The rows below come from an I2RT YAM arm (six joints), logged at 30 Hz.
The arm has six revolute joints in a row. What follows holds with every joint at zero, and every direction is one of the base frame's.
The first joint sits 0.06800 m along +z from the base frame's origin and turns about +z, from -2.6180 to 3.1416 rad.
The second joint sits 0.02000 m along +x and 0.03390 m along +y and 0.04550 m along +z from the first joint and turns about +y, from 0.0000 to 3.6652 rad.
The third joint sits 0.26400 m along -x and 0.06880 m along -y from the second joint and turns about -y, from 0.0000 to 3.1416 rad.
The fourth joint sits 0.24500 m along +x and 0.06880 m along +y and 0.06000 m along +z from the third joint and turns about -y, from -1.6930 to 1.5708 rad.
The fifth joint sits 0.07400 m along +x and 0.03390 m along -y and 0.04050 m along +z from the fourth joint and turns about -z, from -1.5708 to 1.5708 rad.
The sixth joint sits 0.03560 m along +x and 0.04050 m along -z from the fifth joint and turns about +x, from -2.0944 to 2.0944 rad.
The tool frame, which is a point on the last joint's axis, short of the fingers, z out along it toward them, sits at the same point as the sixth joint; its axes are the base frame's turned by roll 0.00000, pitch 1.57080 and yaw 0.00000 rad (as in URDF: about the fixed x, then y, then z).
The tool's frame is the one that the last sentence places.
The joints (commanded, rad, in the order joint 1, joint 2, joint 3, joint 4, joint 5, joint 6), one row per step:
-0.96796 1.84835 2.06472 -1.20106 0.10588 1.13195
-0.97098 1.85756 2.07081 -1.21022 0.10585 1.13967
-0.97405 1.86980 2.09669 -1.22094 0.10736 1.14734
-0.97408 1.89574 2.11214 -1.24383 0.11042 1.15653
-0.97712 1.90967 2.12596 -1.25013 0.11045 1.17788
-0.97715 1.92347 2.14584 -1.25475 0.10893 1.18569
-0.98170 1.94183 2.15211 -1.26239 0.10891 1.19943
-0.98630 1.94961 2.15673 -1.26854 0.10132 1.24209
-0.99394 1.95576 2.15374 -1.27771 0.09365 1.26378
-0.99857 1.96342 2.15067 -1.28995 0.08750 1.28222
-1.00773 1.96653 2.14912 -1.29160 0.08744 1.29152
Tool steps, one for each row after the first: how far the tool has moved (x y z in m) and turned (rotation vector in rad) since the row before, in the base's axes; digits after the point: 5 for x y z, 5 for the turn. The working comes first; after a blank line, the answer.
Tool pose at each row, in the base's axes (x y z in m, rotation vector in rad; the steps are taken from these numbers as rounded here):
0.21193 -0.31454 0.38745 2.23072 1.23275 -0.07160
0.21186 -0.31646 0.38533 2.24748 1.22735 -0.07151
0.21187 -0.31865 0.38766 2.25166 1.21308 -0.07124
0.21436 -0.32252 0.38126 2.28529 1.21924 -0.07681
0.21499 -0.32557 0.37968 2.30510 1.19447 -0.07121
0.21664 -0.32794 0.37989 2.30833 1.18517 -0.06617
0.21738 -0.33226 0.37435 2.33569 1.17405 -0.06628
0.21683 -0.33426 0.37236 2.37010 1.12566 -0.04482
0.21491 -0.33639 0.36868 2.40202 1.10218 -0.03363
0.21396 -0.33792 0.36428 2.43456 1.08710 -0.02569
0.21119 -0.34039 0.36259 2.45004 1.06745 -0.02689

-0.00007 -0.00192 -0.00212 0.01184 0.00300 -0.00943
0.00001 -0.00219 0.00233 -0.00146 -0.00449 -0.01029
0.00249 -0.00387 -0.00640 0.02805 0.01633 -0.00939
0.00063 -0.00305 -0.00158 0.00946 -0.00674 -0.02126
0.00165 -0.00237 0.00021 0.00103 -0.00568 -0.00592
0.00074 -0.00432 -0.00554 0.01899 0.00444 -0.01633
-0.00055 -0.00200 -0.00199 0.01923 -0.02019 -0.03781
-0.00192 -0.00213 -0.00368 0.02292 -0.00540 -0.02290
-0.00095 -0.00153 -0.00440 0.02545 -0.00012 -0.01808
-0.00277 -0.00247 -0.00169 0.00690 -0.00059 -0.01741

